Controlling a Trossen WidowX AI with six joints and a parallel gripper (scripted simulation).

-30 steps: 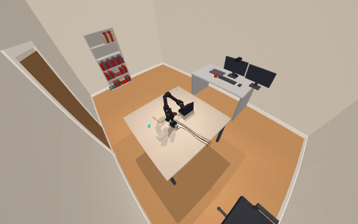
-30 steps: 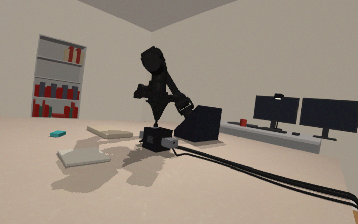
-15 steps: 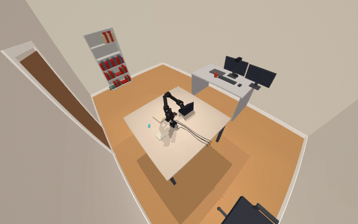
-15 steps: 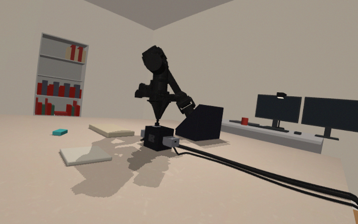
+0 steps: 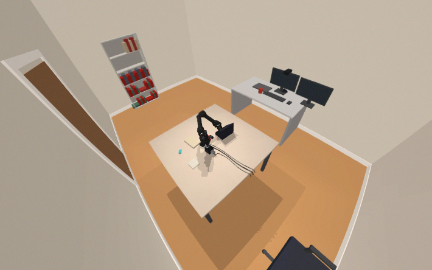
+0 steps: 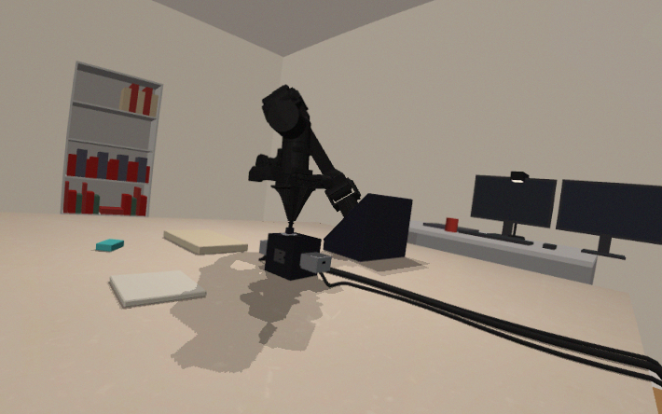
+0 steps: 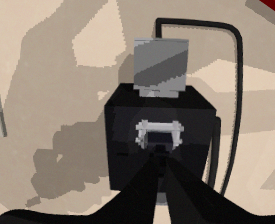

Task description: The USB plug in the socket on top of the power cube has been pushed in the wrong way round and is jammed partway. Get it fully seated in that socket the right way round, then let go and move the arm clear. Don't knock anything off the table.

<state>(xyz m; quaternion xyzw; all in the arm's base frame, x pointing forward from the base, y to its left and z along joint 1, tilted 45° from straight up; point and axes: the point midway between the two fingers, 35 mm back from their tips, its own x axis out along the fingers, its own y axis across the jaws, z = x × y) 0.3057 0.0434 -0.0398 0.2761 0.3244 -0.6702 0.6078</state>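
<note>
The USB plug lies 2 cm below my gripper tip. Also, from my gripper tip: tan pad (28 cm to the right, 10 cm below, 4 cm ahead); teal block (27 cm to the right, 26 cm ahead, 10 cm below).
</note>
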